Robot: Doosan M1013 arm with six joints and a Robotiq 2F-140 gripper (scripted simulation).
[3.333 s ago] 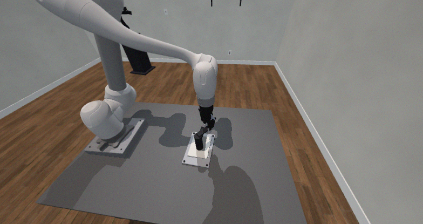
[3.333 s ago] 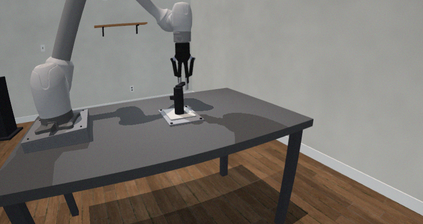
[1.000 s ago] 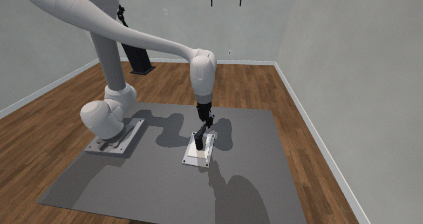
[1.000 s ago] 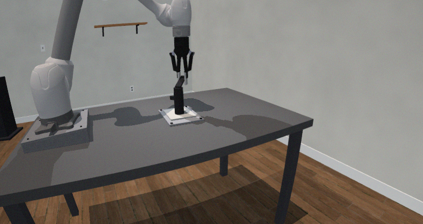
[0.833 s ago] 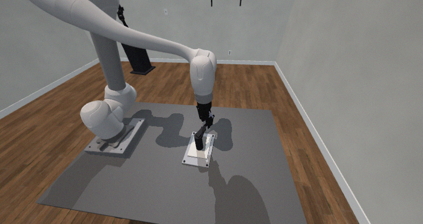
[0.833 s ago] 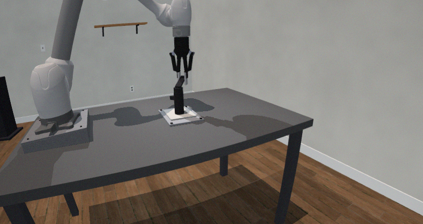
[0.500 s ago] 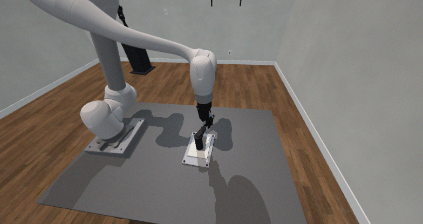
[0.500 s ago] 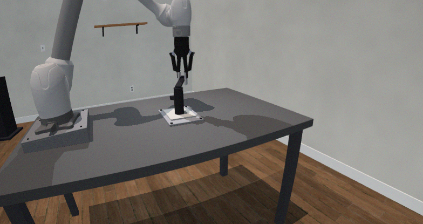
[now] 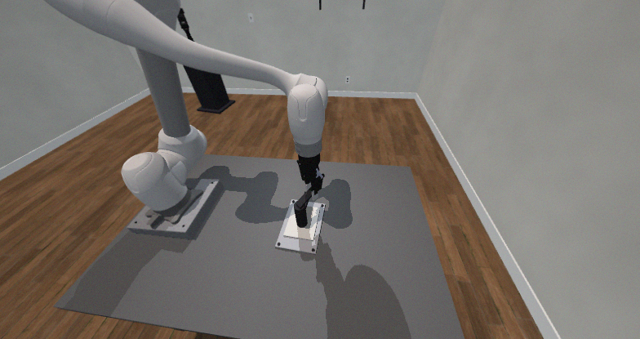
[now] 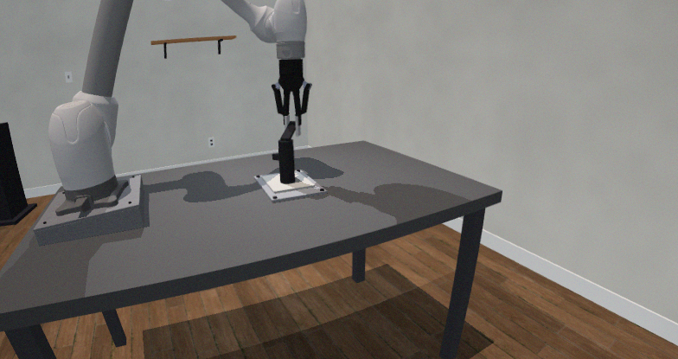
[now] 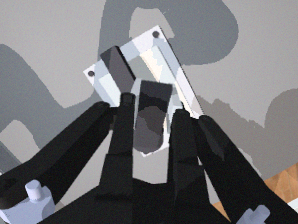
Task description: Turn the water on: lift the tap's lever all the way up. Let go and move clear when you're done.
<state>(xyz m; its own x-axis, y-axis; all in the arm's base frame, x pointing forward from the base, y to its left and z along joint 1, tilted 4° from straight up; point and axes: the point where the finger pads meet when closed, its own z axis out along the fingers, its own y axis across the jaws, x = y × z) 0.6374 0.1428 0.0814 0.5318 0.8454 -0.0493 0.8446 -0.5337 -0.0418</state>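
My gripper is now 1 cm past the tap lever, 2 cm to the left of it and 1 cm above it. The rest, counted from my hand: black tap: 3 cm behind, 4 cm to the right, 7 cm below.
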